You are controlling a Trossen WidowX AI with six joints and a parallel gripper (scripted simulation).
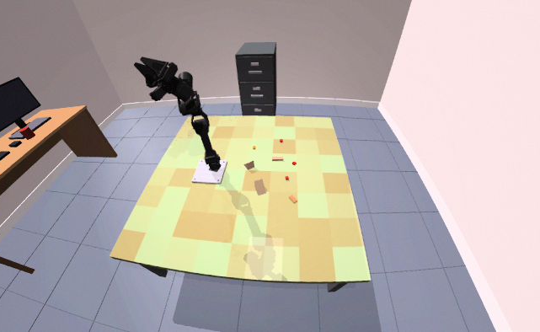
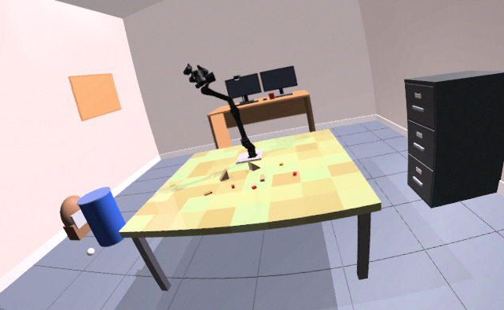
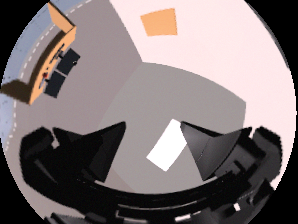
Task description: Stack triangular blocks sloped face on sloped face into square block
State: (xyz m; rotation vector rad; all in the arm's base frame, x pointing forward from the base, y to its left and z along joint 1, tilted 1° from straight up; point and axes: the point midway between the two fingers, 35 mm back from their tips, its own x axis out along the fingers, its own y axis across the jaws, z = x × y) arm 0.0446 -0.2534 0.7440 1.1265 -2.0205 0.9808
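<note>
Right now the triangular block is 29 cm ahead of my gripper tip, 20 cm to the left of it and 77 cm below it. Also, from my gripper tip: small tan block: 33 cm ahead, 46 cm to the left, 78 cm below.
</note>
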